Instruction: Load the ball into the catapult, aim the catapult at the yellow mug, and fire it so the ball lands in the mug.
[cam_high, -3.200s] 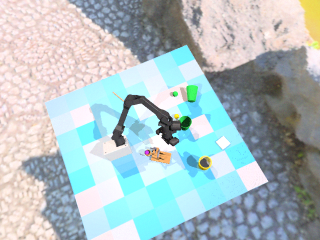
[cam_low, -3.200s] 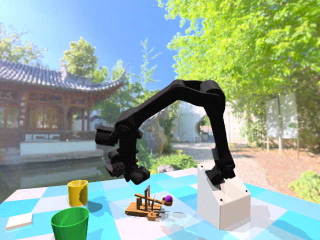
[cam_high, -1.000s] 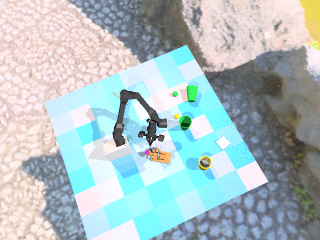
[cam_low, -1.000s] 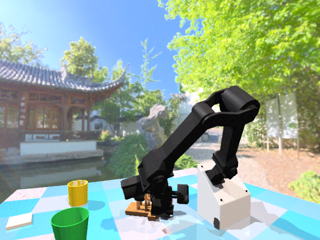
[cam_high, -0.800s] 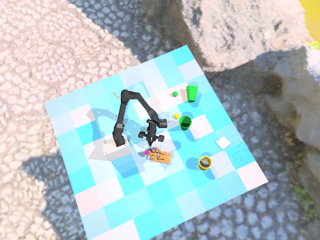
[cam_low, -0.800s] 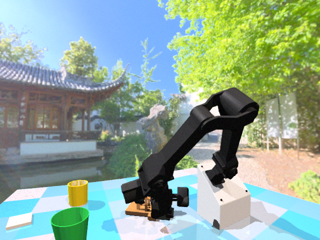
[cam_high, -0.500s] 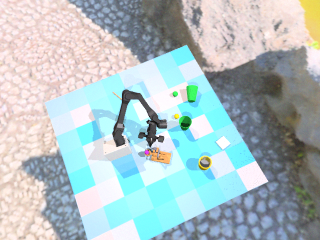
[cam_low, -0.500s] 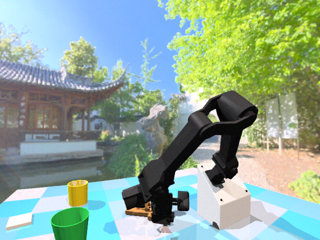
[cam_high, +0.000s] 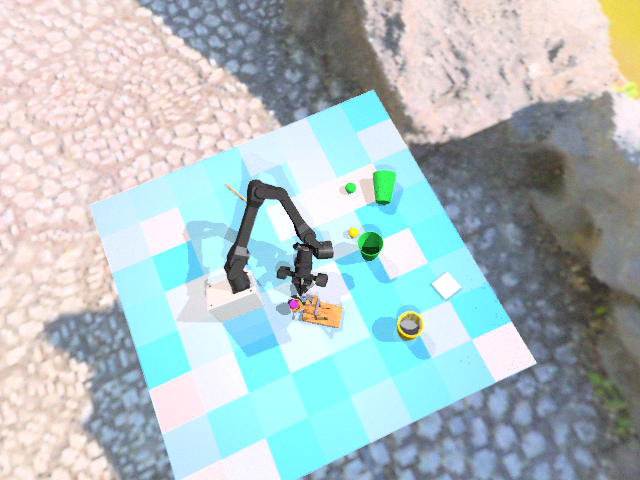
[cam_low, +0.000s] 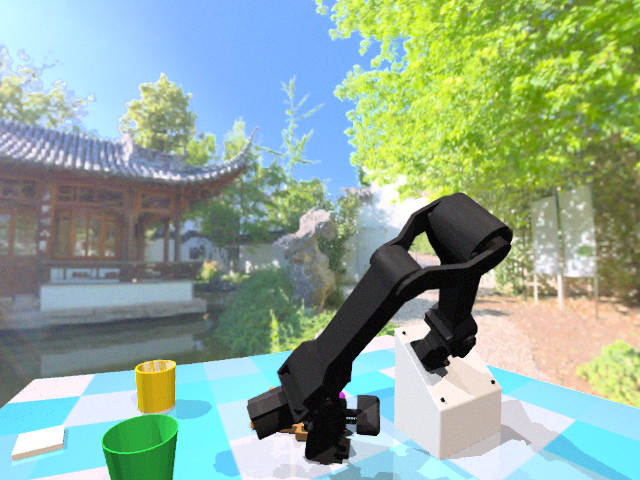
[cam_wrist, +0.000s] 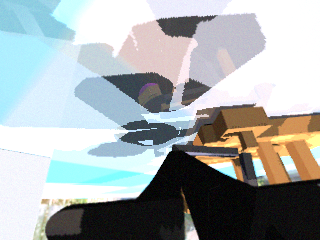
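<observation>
Now: gripper tip 40 mm past the magenta ball, 30 mm to the left of it and 40 mm below it. Also, from my gripper tip: yellow ball (290 mm ahead, 160 mm to the left, 10 mm below); wooden catapult (30 mm ahead, 50 mm to the right, 20 mm above); yellow mug (330 mm ahead, 260 mm to the right).
</observation>
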